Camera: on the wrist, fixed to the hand. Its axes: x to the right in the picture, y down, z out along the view.
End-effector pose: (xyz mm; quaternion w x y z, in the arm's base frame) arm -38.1 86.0 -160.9 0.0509 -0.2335 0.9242 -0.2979
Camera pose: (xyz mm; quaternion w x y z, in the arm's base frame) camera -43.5 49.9 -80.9 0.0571 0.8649 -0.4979 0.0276
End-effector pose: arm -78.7 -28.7 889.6 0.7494 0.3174 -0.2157 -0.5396
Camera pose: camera -85.5 -55.9 806.3 0.1415 0.1347 0.0462 -0.9796
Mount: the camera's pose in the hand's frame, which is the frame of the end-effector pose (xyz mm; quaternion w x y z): 25.1 -69.5 -47.6 0.6674 -0.1802 -0.1731 -0.7015
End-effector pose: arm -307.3 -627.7 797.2 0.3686 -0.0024 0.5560 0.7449
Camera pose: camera -306.6 -645.9 711.2 0.8644 -0.3291 0.1714 0.3392
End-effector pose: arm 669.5 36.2 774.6 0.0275 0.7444 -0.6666 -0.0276
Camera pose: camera 744.8 19.1 816.5 0.0177 0.9547 0.0775 -0.2867
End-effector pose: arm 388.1 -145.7 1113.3 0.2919 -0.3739 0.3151 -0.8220
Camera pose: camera 319.3 -105.5 1150.4 0.3947 0.6655 -0.0456 0.6319
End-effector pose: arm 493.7 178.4 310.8 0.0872 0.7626 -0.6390 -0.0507
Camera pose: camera 574.3 168.7 344.5 0.0494 0.9327 0.1025 -0.3422
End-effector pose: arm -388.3 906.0 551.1 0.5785 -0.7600 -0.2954 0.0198
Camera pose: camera -379.5 887.4 636.6 0.2119 -0.4008 -0.8340 -0.3143
